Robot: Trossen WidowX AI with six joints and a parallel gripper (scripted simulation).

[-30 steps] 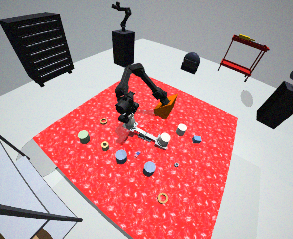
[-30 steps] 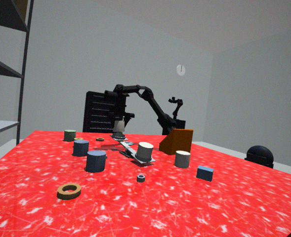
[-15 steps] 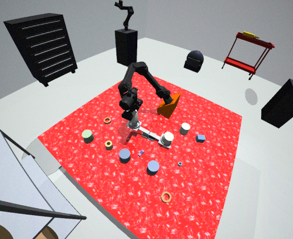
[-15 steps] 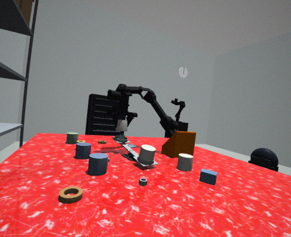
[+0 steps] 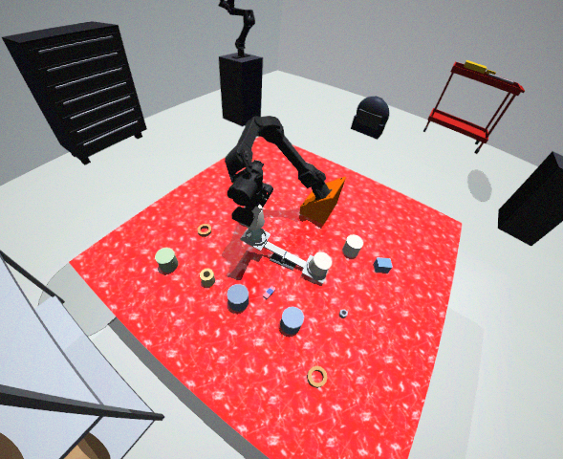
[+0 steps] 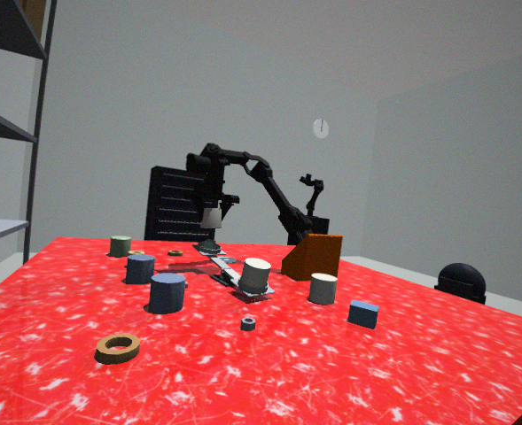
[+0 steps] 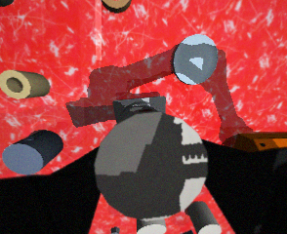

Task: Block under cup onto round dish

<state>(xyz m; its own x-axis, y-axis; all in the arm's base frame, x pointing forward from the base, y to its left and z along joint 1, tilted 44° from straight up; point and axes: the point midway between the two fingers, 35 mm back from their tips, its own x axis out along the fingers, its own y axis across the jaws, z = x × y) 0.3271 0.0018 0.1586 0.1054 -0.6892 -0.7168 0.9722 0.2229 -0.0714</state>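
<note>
Right now the grey-green block is 8 cm below my gripper tip and 1 cm to the left of it. The rest, counted from my gripper tip: grey balance: 14 cm below, 13 cm to the left, 2 cm behind; pale blue round dish: 16 cm below, 12 cm to the right, 11 cm behind; balance beam: 13 cm to the left, 13 cm below, 3 cm behind.
</note>
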